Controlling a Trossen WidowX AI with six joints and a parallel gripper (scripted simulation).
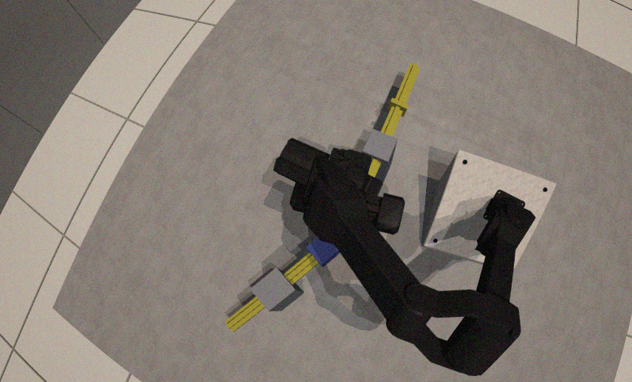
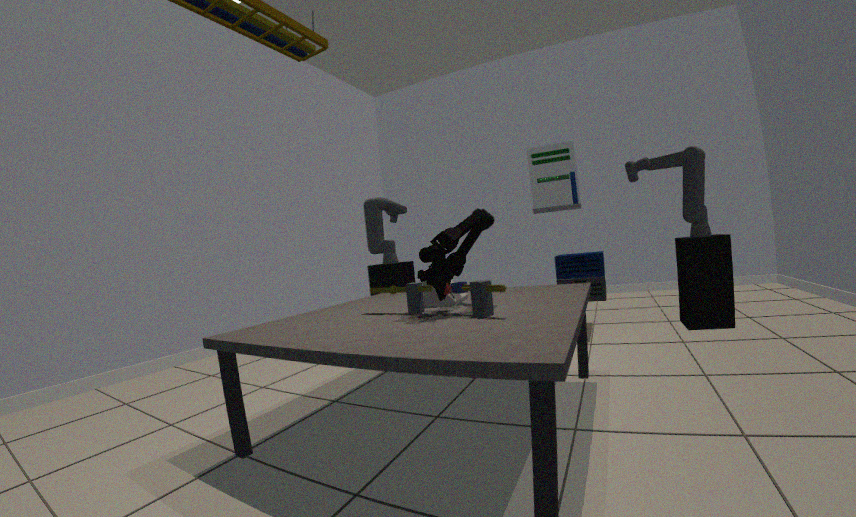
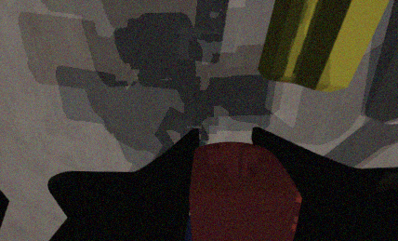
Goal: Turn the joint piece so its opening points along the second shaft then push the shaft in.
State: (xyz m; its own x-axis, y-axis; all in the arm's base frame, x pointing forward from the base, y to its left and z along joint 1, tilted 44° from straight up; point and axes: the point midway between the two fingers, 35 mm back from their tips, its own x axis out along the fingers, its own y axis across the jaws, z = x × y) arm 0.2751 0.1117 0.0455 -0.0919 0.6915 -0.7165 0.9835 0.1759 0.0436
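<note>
My gripper tip is 2 cm to the right of the dark red joint piece and 4 cm below it.
</note>
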